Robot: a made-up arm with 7 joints.
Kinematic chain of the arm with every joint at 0, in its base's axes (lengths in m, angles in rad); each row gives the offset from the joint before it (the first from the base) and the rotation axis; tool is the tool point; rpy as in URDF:
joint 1: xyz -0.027 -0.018 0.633 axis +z
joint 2: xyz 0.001 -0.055 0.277 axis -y
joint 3: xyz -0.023 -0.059 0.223 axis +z
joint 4: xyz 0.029 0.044 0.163 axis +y
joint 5: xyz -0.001 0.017 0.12 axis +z
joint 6: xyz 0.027 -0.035 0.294 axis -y
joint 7: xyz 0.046 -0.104 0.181 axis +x
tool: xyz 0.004 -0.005 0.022 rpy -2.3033 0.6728 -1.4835
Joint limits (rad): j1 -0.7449..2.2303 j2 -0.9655..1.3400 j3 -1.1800..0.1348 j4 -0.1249..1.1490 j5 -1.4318..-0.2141 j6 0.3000..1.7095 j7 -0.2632..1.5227
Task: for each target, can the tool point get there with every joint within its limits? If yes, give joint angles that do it. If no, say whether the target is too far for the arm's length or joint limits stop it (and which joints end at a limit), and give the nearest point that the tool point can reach.
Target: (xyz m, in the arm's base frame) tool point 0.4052 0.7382 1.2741
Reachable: yes | joints 1.4200 -0.7779 -0.8481 1.0306 -1.1385 1.2303 0.4542
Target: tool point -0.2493 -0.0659 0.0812
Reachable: no: joint limits stop it (at a limit: joint 2, joint 3, joint 4, joint 6) | nearest point -0.8436 -0.1940 0.8093 | short by 0.949 m
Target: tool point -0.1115 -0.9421 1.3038
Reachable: yes | joints 1.3135 1.1547 -0.5883 0.2477 -0.6019 0.7463 0.4877
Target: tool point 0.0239 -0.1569 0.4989
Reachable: no: joint limits stop it (at a limit: joint 2, joint 3, joint 4, joint 6) | nearest point 0.2602 -0.8017 0.8103 | short by 0.754 m
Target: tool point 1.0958 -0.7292 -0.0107
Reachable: no: too far | nearest point 0.7177 -0.4897 0.8141 | short by 0.938 m
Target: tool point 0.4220 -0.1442 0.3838
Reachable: no: joint limits stop it (at a limit: joint 2, joint 3, joint 4, joint 5, joint 6, joint 7) | nearest point 0.7975 -0.2497 0.8198 | short by 0.585 m
